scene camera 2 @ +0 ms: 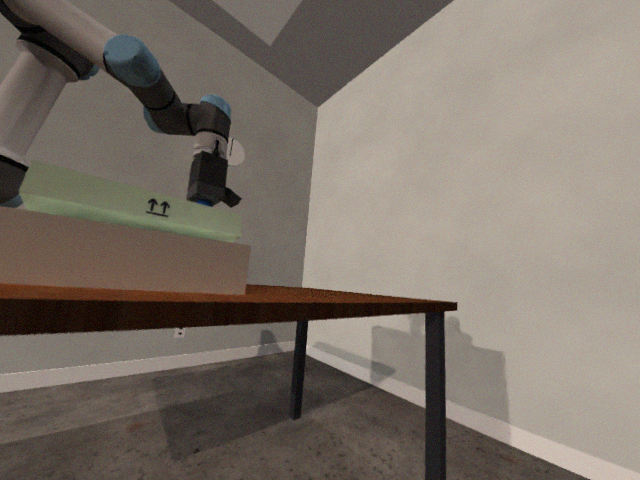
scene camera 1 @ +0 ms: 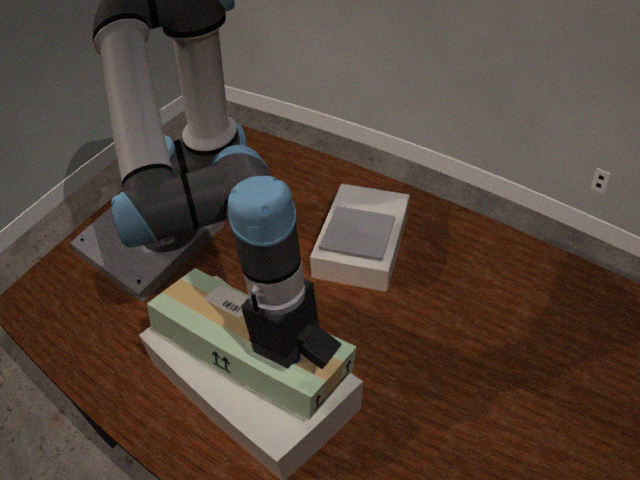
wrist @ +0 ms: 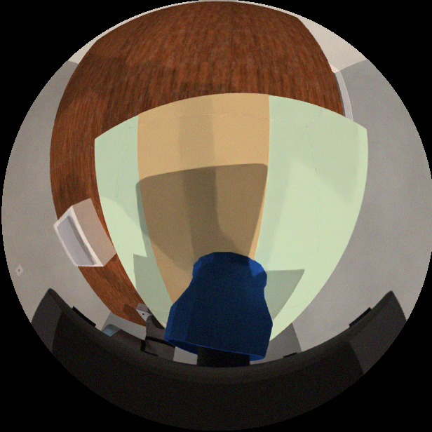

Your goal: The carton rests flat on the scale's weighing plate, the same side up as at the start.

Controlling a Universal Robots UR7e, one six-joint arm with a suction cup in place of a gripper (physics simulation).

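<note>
The long pale-green carton (scene camera 1: pixel 191 338) (scene camera 2: pixel 103 193) (wrist: pixel 320 175) has tan tape and a label on top, and upright arrows on its sides. It hangs a little above the white block (scene camera 1: pixel 232 413) (scene camera 2: pixel 129 263); a strip of its underside shows in scene camera 2. My suction gripper (scene camera 1: pixel 295 359) (scene camera 2: pixel 204 202) (wrist: pixel 220 305) points down and holds the carton by its top, off centre toward the end away from the label. The scale (scene camera 1: pixel 369 193) (wrist: pixel 97 225) stands apart behind the carton in scene camera 1. Its grey weighing plate (scene camera 1: pixel 357 232) (wrist: pixel 75 237) is bare.
The wooden table (scene camera 1: pixel 491 335) (scene camera 2: pixel 330 299) (wrist: pixel 210 55) carries the block, the scale and the arm's grey base plate (scene camera 1: pixel 142 273). The block lies near the table's front-left edge in scene camera 1. Walls stand behind the table.
</note>
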